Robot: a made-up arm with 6 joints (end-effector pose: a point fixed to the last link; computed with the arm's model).
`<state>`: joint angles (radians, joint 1 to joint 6).
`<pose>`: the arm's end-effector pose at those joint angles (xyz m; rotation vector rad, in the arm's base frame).
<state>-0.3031 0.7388 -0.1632 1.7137 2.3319 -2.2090</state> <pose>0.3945 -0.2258 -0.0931 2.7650 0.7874 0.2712</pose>
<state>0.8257 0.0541 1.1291 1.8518 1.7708 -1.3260</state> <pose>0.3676 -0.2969 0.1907 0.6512 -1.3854 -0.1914</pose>
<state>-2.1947 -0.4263 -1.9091 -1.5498 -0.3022 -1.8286</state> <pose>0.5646 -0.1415 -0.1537 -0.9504 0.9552 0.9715</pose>
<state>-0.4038 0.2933 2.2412 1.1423 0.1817 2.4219</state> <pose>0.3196 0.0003 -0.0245 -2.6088 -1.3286 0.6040</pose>
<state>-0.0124 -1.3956 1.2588 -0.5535 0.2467 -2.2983</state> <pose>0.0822 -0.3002 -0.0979 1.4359 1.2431 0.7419</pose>
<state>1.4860 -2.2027 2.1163 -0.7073 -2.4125 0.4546</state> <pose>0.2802 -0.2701 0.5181 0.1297 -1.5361 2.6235</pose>
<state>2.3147 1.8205 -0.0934 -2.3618 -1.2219 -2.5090</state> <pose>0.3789 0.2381 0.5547 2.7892 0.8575 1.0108</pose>
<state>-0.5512 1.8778 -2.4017 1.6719 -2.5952 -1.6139</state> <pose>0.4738 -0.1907 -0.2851 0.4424 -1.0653 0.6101</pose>
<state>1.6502 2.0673 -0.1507 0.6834 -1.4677 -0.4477</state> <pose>0.5991 -0.2299 0.5653 -0.2195 1.9252 0.0598</pose>
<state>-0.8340 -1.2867 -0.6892 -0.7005 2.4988 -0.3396</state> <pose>0.0676 -0.2588 0.0196 1.2522 0.1506 -2.0803</pose>
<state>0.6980 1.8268 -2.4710 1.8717 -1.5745 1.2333</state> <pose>0.4377 -0.4063 -0.1547 1.5095 -2.3939 -0.1262</pose>
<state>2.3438 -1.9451 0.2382 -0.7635 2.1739 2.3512</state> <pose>0.0913 0.1180 0.2157 0.4503 2.1812 -0.1393</pose>
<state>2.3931 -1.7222 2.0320 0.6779 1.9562 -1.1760</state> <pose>0.2320 0.1319 0.0631 1.7037 -0.4306 0.3623</pose>
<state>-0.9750 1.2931 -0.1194 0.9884 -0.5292 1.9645</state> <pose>0.4288 -0.3537 -0.4622 1.3735 -1.6684 -0.6581</pose>
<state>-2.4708 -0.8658 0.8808 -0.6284 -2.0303 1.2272</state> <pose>0.2952 0.3841 -0.4097 -1.4747 1.7864 1.3375</pose>
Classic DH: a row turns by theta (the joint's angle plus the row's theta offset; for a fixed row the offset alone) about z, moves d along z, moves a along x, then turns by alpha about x. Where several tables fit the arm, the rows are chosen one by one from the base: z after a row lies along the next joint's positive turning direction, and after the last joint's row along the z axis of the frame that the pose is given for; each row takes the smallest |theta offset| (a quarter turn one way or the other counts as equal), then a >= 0, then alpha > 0; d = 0 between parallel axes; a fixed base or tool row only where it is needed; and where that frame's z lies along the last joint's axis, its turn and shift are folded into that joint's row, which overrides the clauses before.
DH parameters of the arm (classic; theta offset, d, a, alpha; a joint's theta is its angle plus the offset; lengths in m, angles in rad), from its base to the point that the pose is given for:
base (fixed): -1.5708 0.0717 0 1.5708
joint 1: -1.5708 -0.3599 0.0313 1.5708
joint 2: -1.5708 -0.2914 0.081 -1.5708
joint 3: 0 -0.1275 0.0261 -1.5708
joint 4: 0 0.1126 -0.0584 1.5708
joint 5: 0 -0.1143 -0.0989 -1.5708
joint 6: 0 0.1572 0.0134 -1.5708
tool (fixed): 0 0.0761 0 0

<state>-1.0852 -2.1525 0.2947 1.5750 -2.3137 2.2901</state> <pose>0.1140 -0.0127 -0.3733 -2.3210 -1.5342 1.4202</pose>
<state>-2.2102 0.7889 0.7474 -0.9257 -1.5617 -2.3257</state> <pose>0.4599 0.3127 -0.3189 0.3805 0.3253 -2.8607</pose>
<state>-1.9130 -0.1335 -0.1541 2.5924 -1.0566 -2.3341</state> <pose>0.4167 0.0958 -0.4587 1.2076 0.3741 -0.7853</pose>
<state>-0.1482 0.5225 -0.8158 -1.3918 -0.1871 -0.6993</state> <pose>0.8190 -0.3424 -0.0174 -0.5938 2.3729 1.1478</pose>
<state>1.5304 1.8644 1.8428 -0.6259 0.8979 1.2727</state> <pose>0.7477 -0.1925 0.2204 1.7407 -0.3059 0.7561</pose>
